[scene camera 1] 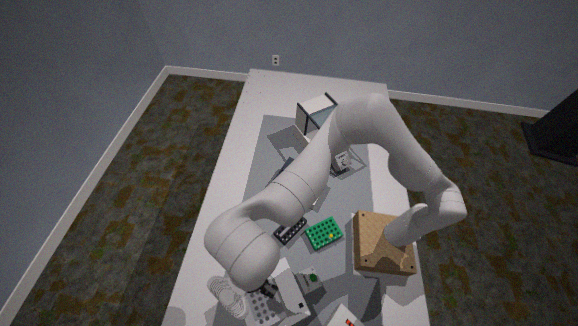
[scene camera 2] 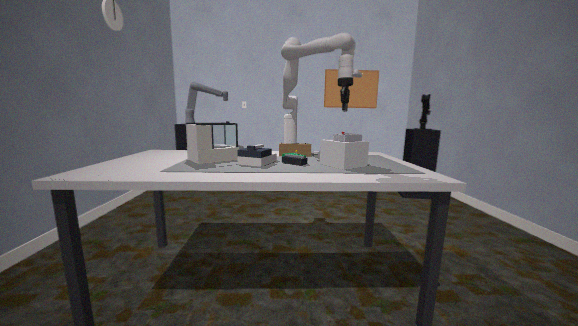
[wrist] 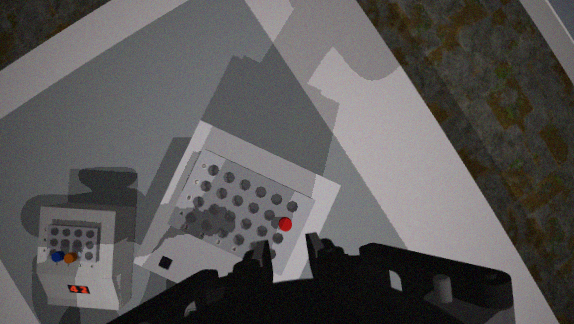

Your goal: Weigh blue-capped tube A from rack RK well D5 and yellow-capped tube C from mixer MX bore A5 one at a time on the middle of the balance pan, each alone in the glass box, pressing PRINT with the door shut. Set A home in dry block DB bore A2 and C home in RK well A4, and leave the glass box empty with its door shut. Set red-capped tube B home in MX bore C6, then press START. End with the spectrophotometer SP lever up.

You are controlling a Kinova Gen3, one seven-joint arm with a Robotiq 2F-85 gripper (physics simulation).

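Places are measured from the arm's base along level axes (x right, y ahead, z up), in metres.
Where they show: gripper, fingertip midpoint: (scene camera 2: 344, 111) (wrist: 289, 252); arm's base, origin of the base link: (scene camera 1: 395, 234) (scene camera 2: 290, 143).
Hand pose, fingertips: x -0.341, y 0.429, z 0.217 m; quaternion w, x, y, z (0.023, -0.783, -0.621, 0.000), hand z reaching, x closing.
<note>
Each offset is from my fingertips to the top centre of the thing.
My gripper (scene camera 1: 270, 289) (scene camera 2: 344, 109) (wrist: 289, 252) is partly open and empty, above the mixer MX @(dz -0.116, dx +0.019, dy -0.081 m) (scene camera 1: 286, 282) (scene camera 2: 344, 154) (wrist: 260, 151). Red-capped tube B @(dz -0.103, dx +0.002, dy +0.002 m) (wrist: 285, 224) stands upright in MX bore C6, just beyond the fingertips in the wrist view. The dry block DB @(dz -0.216, dx -0.038, dy -0.297 m) (wrist: 80, 275) holds blue-capped tube A @(dz -0.200, dx -0.053, dy -0.299 m) (wrist: 57, 256) and an orange-capped tube @(dz -0.200, dx -0.046, dy -0.284 m) (wrist: 70, 258) side by side in row A; their exact bores are hard to tell. Yellow-capped tube C @(dz -0.232, dx +0.264, dy -0.194 m) (scene camera 1: 331, 235) stands in the green rack RK @(dz -0.256, dx +0.278, dy -0.167 m) (scene camera 1: 310, 235). The balance glass box (scene camera 1: 299, 120) (scene camera 2: 236, 135) stands far off; its door state is unclear.
A black rack @(dz -0.238, dx +0.256, dy -0.033 m) (scene camera 1: 291, 231) (scene camera 2: 295, 160) lies beside RK. A box with a green button (scene camera 1: 313, 277) stands beside MX. A dark-topped device @(dz -0.184, dx +0.458, dy -0.017 m) (scene camera 2: 256, 152) stands beside the balance; no lever position is readable. The wooden base block (scene camera 1: 370, 242) is right of RK in scene camera 1.
</note>
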